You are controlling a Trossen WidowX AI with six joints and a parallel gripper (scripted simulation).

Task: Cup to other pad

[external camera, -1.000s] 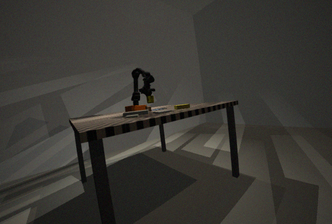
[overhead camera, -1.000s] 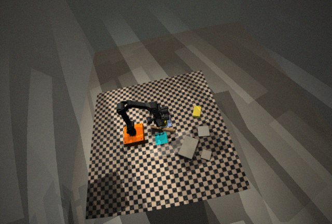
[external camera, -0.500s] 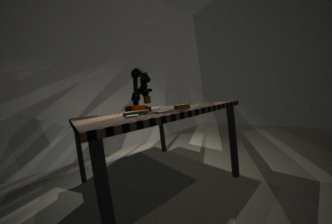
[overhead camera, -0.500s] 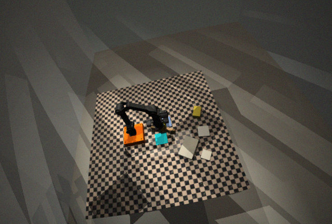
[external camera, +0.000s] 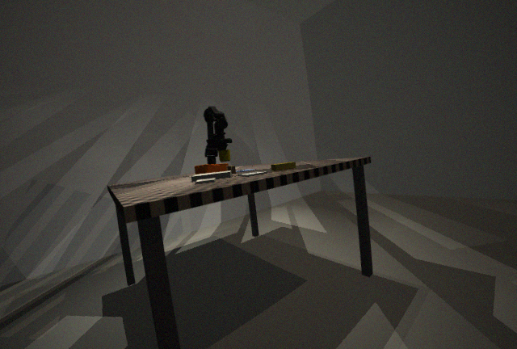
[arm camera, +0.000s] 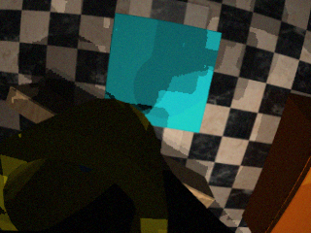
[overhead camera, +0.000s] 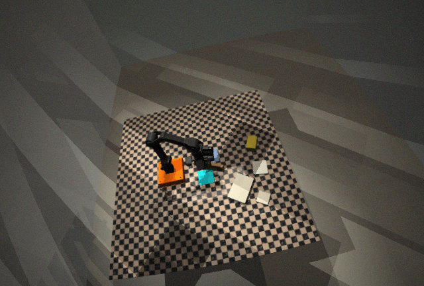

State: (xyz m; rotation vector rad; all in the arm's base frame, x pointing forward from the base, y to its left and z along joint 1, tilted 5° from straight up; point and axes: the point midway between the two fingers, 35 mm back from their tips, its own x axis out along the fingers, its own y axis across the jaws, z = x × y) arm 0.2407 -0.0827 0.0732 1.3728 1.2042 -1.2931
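Right now my gripper tip is 10 mm past the cyan pad, 50 mm to the left of it and 120 mm above it. Also, from my gripper tip: brown stick 40 mm ahead, 30 mm to the left, 100 mm below; then yellow block 400 mm ahead, 80 mm to the left, 90 mm below.
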